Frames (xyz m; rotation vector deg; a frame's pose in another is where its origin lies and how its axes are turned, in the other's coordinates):
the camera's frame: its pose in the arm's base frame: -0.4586 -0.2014 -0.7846 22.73 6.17 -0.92
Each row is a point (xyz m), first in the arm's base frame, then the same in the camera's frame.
Working: the arm's base frame: its pose in the camera's frame: 0.3724 0.5045 0.6880 -22.73 -6.17 0.92

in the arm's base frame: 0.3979 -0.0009 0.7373
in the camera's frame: 0.6885 0.8019 1.4046
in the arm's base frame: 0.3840 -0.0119 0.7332
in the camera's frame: 0.6751 0.7897 1.4037
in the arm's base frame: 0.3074 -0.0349 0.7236
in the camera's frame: 0.5998 0.7620 1.3960
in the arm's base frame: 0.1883 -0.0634 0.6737
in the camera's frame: 0.4866 0.7121 1.3492
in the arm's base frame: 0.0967 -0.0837 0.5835
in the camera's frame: 0.4052 0.6553 1.2650
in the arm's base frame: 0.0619 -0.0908 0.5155
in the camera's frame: 0.3779 0.6213 1.2019
